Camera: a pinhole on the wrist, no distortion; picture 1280 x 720 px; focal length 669.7 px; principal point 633.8 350.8 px. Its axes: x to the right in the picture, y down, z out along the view. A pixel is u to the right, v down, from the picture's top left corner.
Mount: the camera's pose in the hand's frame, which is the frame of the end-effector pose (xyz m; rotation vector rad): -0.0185 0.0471 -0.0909 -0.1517 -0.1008 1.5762
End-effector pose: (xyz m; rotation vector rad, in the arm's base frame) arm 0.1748 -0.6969 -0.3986 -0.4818 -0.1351 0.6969
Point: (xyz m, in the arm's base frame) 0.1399 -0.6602 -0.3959
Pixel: 589 150
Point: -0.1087 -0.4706 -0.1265
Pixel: 800 325
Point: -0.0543 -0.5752 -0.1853
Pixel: 726 388
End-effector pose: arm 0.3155 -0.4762 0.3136 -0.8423 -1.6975 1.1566
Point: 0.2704 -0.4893 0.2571
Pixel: 608 208
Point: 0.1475 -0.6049 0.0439
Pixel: 908 453
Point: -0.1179 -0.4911 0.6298
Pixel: outside the picture
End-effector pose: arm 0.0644 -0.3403 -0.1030 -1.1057 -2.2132 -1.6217
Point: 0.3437 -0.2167 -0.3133
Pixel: 607 655
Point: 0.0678 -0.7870 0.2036
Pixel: behind the camera
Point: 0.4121 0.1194 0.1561
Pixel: 1216 64
